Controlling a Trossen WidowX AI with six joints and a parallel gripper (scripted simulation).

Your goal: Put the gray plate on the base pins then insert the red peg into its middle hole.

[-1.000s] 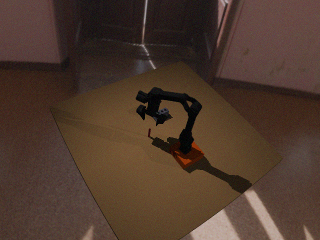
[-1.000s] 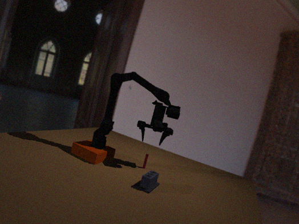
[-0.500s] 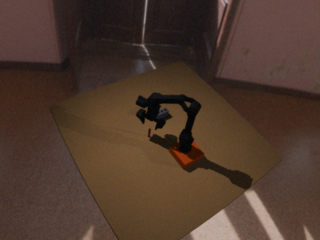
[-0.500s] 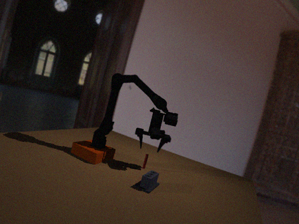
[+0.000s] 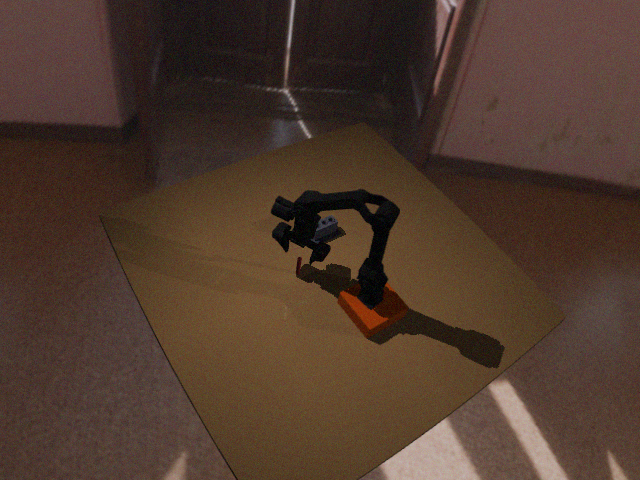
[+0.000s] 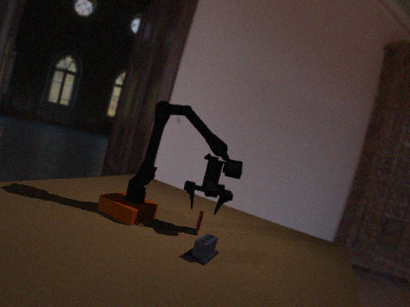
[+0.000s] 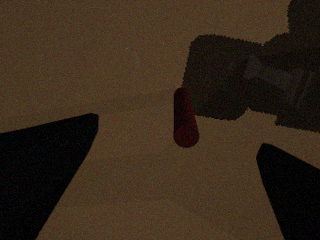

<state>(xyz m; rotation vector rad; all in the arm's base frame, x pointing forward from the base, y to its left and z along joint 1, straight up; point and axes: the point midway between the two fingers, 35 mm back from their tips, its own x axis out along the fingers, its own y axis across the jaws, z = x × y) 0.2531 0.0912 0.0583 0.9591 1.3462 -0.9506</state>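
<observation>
Now: the red peg 40 mm below my gripper tip. Round my gripper tip: gray base: 190 mm to the right, 80 mm ahead, 70 mm below; then gray plate: 190 mm to the right, 80 mm ahead, 40 mm below.
</observation>
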